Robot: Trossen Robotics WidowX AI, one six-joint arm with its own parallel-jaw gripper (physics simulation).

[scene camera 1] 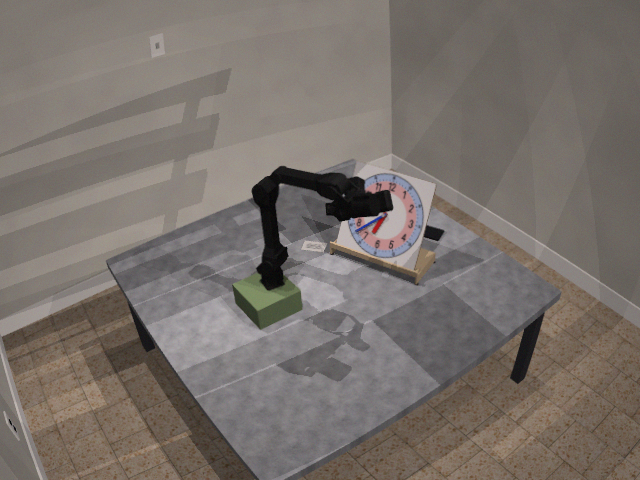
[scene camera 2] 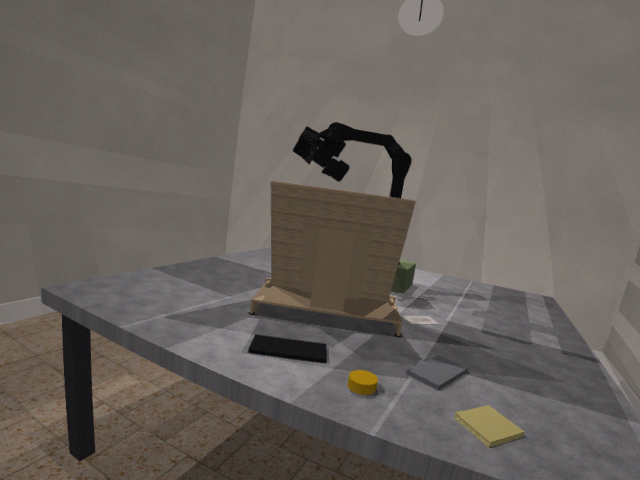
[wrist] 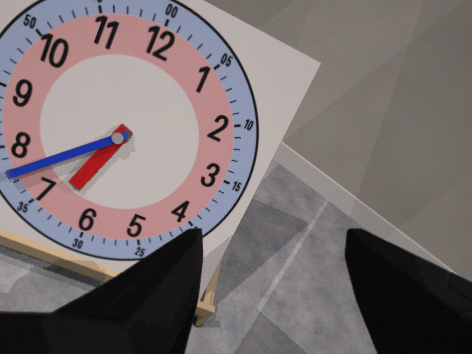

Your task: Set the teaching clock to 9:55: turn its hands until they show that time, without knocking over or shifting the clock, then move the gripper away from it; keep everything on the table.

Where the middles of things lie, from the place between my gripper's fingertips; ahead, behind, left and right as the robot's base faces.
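Labels:
Position of my gripper relative to the teaching clock [scene camera 2: 388, 218]: 19 cm to the right of it, 16 cm short of it, 20 cm above it. Counted from my hand, the black slab [scene camera 2: 263, 345] is a good way to the left, far ahead and far below; the red hour hand [wrist: 101, 156] is 19 cm to the left, 13 cm ahead and 22 cm below; the blue minute hand [wrist: 106, 141] is 21 cm to the left, 11 cm ahead and 23 cm below.

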